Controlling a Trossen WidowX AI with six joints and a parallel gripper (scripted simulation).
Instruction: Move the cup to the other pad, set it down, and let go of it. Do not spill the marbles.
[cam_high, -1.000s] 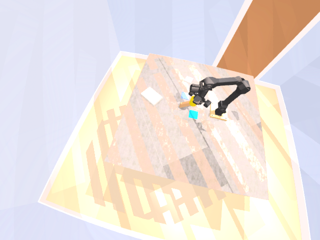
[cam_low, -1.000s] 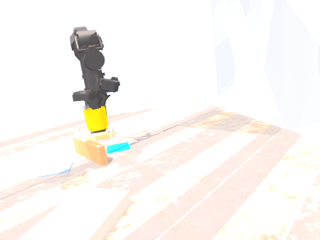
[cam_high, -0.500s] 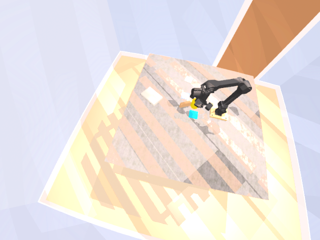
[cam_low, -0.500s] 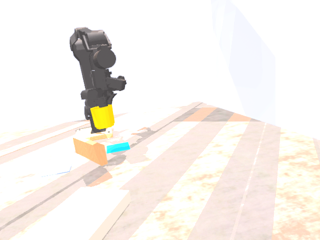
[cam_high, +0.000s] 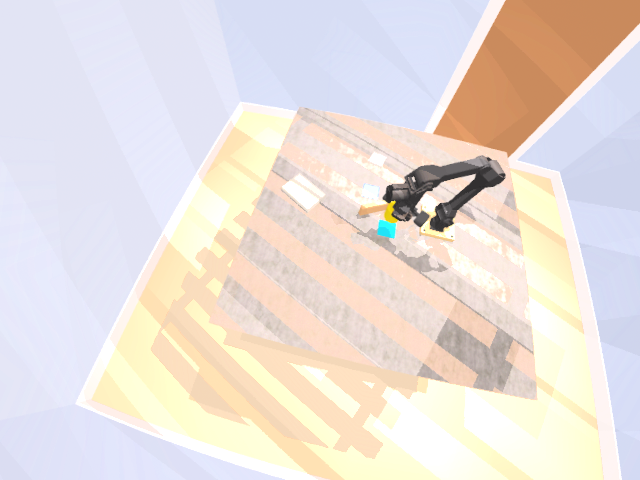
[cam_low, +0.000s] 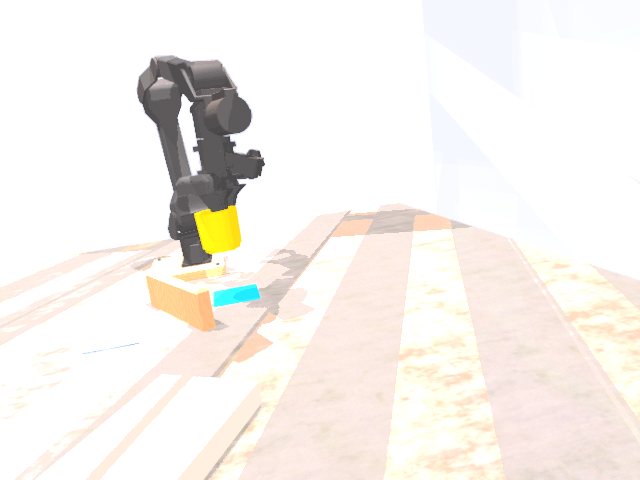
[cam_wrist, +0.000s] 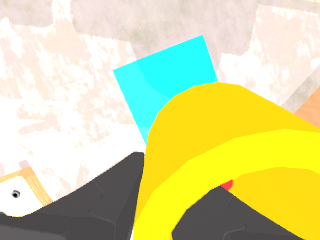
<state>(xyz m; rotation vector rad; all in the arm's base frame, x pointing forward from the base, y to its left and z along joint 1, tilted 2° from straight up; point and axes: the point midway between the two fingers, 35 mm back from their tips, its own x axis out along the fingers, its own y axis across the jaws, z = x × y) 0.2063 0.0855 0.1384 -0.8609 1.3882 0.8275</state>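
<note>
My gripper tip is 13 cm above the cyan pad, 2 cm short of it and 1 cm to the left of it. The rest, counted from my gripper tip: yellow cup: 2 cm ahead, 1 cm to the right; then wooden block: 10 cm to the right, 10 cm below, 7 cm ahead; then red marble: 3 cm to the right, 3 cm ahead, 2 cm below.
</note>
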